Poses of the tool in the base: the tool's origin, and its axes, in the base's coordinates. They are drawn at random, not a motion.
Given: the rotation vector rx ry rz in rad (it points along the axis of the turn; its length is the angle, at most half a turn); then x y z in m.
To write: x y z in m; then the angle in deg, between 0 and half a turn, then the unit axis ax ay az. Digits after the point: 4 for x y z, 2 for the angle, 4 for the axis.
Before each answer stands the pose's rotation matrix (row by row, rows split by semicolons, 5 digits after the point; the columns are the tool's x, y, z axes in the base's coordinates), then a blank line. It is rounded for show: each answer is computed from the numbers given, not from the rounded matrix.
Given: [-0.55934 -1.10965 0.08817 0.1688 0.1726 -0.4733]
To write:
0.45655 0.20515 -0.86572; 0.33929 0.85937 0.38257; 0.82247 -0.46839 0.32274

[0.1688 0.1726 -0.4733 71.38 -0.4490 -0.8907 0.0708]
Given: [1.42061 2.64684 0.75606 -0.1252 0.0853 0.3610]
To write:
-0.57860 0.77263 0.26128; 0.79407 0.46048 0.39676; 0.18624 0.43704 -0.87995

[-0.1252 0.0853 0.3610 177.48 0.4586 0.8545 0.2441]
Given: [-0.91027 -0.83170 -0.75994 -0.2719 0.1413 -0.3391]
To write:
0.46885 0.83757 -0.28044; -0.20394 0.41158 0.88827; 0.85941 -0.35927 0.36378

[-0.2719 0.1413 -0.3391 82.99 -0.6285 -0.5742 -0.5247]
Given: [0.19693 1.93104 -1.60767 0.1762 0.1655 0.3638]
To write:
-0.80210 0.47980 0.35556; -0.26271 0.25119 -0.93160; -0.53630 -0.84065 -0.07543

[0.1762 0.1655 0.3638 144.41 0.0781 0.7662 -0.6379]
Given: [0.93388 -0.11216 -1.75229 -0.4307 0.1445 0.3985]
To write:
-0.09591 0.76801 -0.63322; -0.84247 -0.40144 -0.35929; -0.53014 0.49901 0.68552

[-0.4307 0.1445 0.3985 113.95 0.4696 -0.0564 -0.8811]
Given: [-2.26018 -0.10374 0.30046 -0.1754 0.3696 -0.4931]
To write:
0.96794 -0.02529 -0.24991; 0.17409 -0.64965 0.74003; -0.18107 -0.75981 -0.62442

[-0.1754 0.3696 -0.4931 130.77 -0.9903 -0.0455 0.1316]
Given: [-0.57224 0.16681 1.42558 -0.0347 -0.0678 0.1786]
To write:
0.15926 -0.96125 -0.22500; 0.88334 0.03698 0.46727; -0.44084 -0.27317 0.85501

[-0.0347 -0.0678 0.1786 88.53 -0.3703 0.1080 0.9226]
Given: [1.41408 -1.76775 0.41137 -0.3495 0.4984 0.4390]
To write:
-0.03726 -0.92034 -0.38935; -0.65388 0.31708 -0.68695; 0.75568 0.22899 -0.61360

[-0.3495 0.4984 0.4390 131.83 0.6146 -0.7683 0.1788]
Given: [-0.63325 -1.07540 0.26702 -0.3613 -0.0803 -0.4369]
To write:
0.46504 0.09651 -0.88001; 0.49693 0.79421 0.34970; 0.73267 -0.59993 0.32138

[-0.3613 -0.0803 -0.4369 73.12 -0.4962 -0.8426 0.2092]
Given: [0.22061 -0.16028 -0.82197 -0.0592 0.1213 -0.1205]
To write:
0.67071 0.70641 -0.22612; -0.73961 0.65992 -0.13219; 0.05584 0.25591 0.96509

[-0.0592 0.1213 -0.1205 49.62 0.2547 -0.1851 -0.9491]
